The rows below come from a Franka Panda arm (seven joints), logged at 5 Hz.
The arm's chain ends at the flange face. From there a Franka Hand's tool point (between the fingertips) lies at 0.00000 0.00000 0.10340 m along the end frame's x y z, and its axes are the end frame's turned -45 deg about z.
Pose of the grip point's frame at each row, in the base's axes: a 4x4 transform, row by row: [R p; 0 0 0 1], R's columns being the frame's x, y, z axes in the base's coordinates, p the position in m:
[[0.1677 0.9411 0.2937 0.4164], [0.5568 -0.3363 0.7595 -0.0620], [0.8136 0.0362 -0.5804 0.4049], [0 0 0 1]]
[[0.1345 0.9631 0.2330 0.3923], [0.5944 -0.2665 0.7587 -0.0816], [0.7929 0.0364 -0.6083 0.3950], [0 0 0 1]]
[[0.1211 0.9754 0.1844 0.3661], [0.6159 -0.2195 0.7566 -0.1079], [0.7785 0.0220 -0.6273 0.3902], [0 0 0 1]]
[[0.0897 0.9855 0.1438 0.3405], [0.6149 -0.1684 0.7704 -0.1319], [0.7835 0.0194 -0.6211 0.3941], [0 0 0 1]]
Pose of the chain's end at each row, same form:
[[0.7840 0.5469 0.2937 0.3860], [0.1559 -0.6315 0.7595 -0.1405], [0.6009 -0.5497 -0.5804 0.4649], [0 0 0 1]]
[[0.7761 0.5859 0.2330 0.3682], [0.2319 -0.6087 0.7587 -0.1600], [0.5864 -0.5349 -0.6083 0.4579], [0 0 0 1]]
[[0.7753 0.6041 0.1844 0.3470], [0.2803 -0.5907 0.7566 -0.1861], [0.5660 -0.5349 -0.6273 0.4551], [0 0 0 1]]
[[0.7603 0.6334 0.1438 0.3256], [0.3157 -0.5539 0.7704 -0.2116], [0.5677 -0.5403 -0.6211 0.4583], [0 0 0 1]]

